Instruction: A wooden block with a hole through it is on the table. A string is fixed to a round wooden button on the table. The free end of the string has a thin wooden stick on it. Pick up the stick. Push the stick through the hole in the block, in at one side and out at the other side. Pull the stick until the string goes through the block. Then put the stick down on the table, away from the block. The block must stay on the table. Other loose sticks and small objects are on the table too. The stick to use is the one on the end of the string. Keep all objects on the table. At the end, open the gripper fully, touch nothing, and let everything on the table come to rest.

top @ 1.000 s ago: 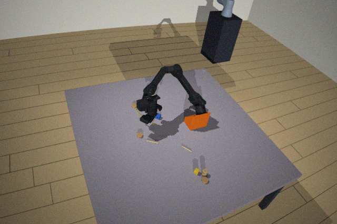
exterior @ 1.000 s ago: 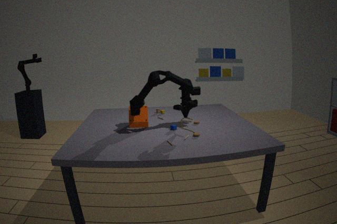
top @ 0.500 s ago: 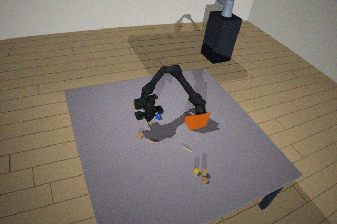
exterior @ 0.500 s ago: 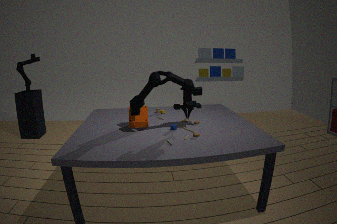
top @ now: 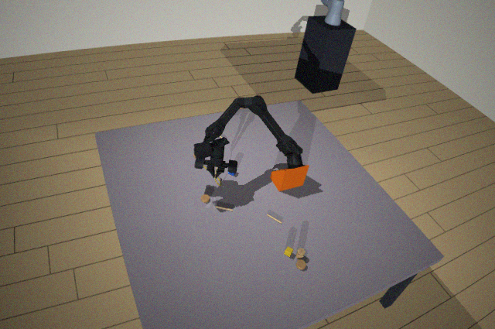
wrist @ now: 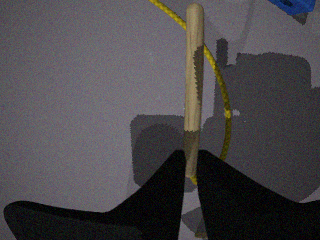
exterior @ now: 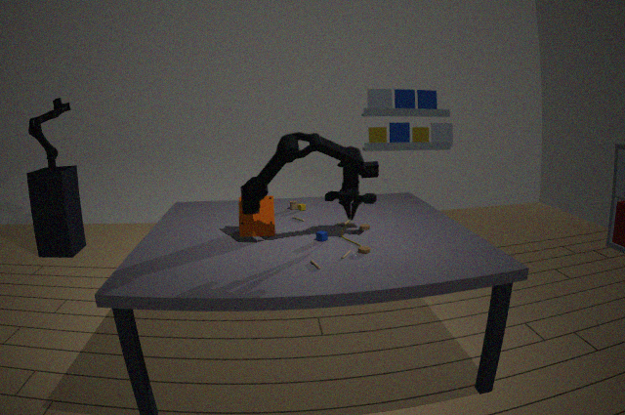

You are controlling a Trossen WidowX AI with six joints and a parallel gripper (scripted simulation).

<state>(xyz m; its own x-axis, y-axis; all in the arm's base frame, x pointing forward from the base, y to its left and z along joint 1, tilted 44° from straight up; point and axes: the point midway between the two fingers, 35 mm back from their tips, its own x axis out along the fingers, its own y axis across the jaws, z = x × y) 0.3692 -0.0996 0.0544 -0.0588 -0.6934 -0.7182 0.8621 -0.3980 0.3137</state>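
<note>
Right now my gripper tip is 12 cm past the blue cube, 5 cm to the left of it and 4 cm above it. Also, from my gripper tip: wooden block 49 cm to the left, 17 cm behind, 4 cm below; yellow cube 46 cm to the left, 13 cm behind, 4 cm below; thin wooden stick 1 cm to the right, 1 cm behind.
</note>
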